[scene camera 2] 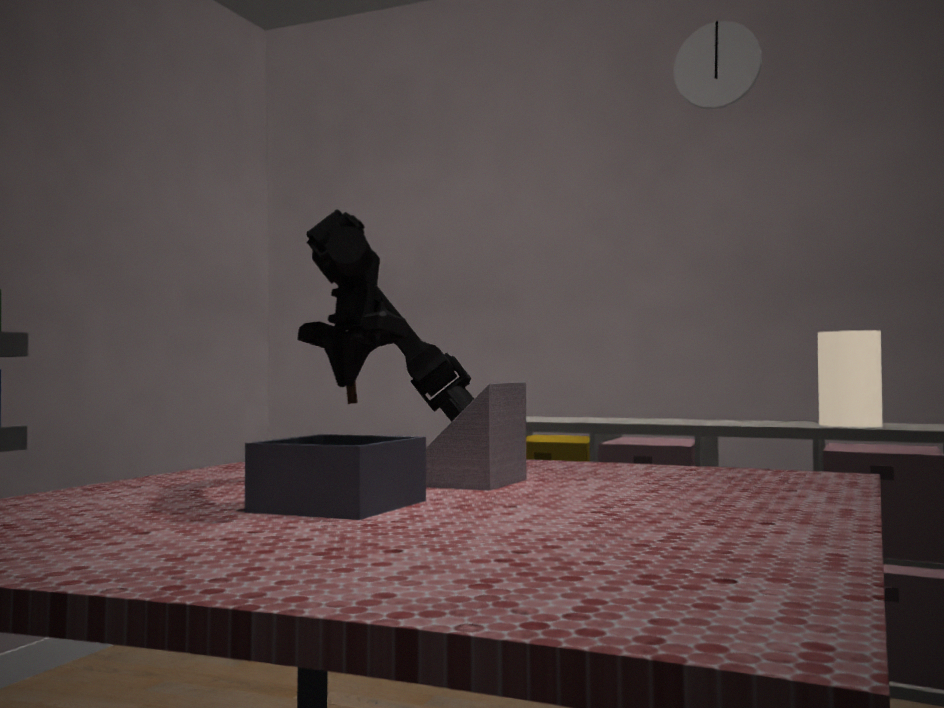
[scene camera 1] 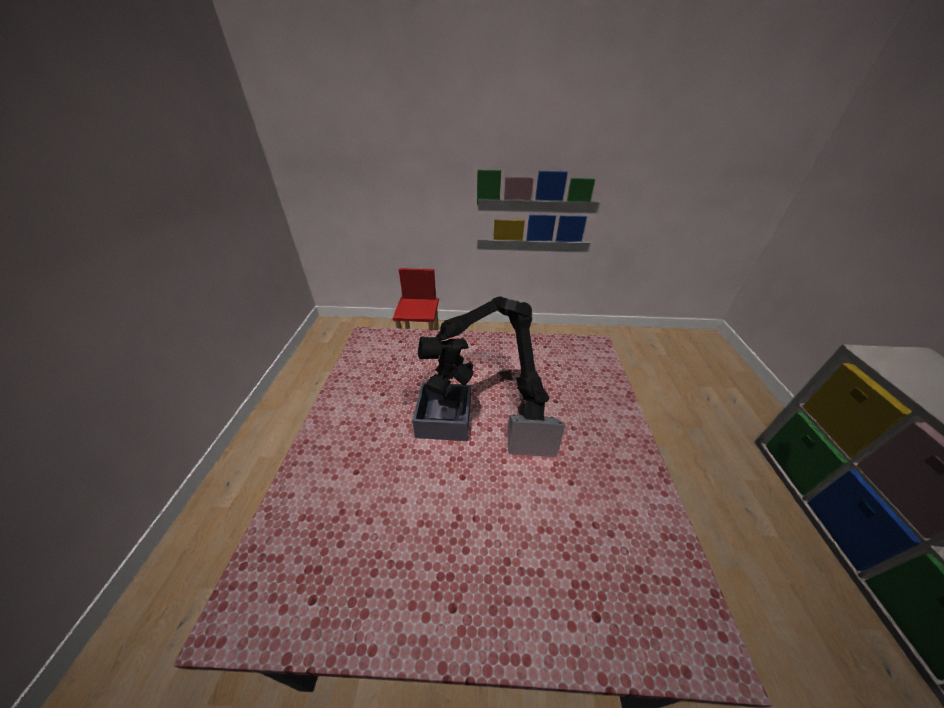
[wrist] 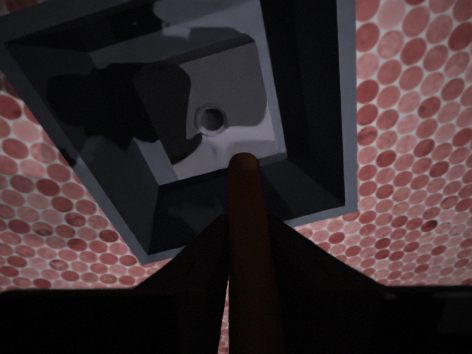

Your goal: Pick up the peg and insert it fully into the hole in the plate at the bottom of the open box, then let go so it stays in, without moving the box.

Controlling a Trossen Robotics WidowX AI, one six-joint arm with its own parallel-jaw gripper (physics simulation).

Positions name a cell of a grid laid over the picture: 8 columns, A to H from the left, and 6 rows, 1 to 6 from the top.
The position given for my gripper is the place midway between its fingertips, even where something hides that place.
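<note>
I see my gripper (scene camera 2: C4), and it is also visible in scene camera 1 (scene camera 1: D4) and in the wrist view (wrist: E4). There is a grey box (scene camera 2: D5) too. Scene camera 1 shows me the grey box (scene camera 1: D4), and the wrist view shows the grey box (wrist: B2) as well.
</note>
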